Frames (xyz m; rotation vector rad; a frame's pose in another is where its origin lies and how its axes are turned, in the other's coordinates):
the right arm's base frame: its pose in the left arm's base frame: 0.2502 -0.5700 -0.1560 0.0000 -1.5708 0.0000
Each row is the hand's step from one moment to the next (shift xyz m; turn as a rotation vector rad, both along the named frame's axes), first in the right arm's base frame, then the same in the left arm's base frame.
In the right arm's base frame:
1: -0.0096 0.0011 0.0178 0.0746 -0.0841 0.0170
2: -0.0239 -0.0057 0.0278 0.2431 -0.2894 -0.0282
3: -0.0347 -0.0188 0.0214 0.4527 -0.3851 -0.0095
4: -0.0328 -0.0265 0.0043 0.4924 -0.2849 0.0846
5: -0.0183 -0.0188 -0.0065 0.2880 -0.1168 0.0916
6: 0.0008 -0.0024 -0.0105 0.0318 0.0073 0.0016
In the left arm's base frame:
1: -0.0178 0.0011 -0.0096 -0.0170 -0.0841 0.0746
2: -0.0278 -0.0057 -0.0239 0.0282 -0.2894 0.2431
3: -0.0214 -0.0188 -0.0347 0.0095 -0.3851 0.4527
4: -0.0043 -0.0265 -0.0328 -0.0846 -0.2849 0.4924
5: 0.0065 -0.0188 -0.0183 -0.0916 -0.1168 0.2880
6: 0.0105 -0.0024 0.0008 -0.0016 0.0073 0.0318

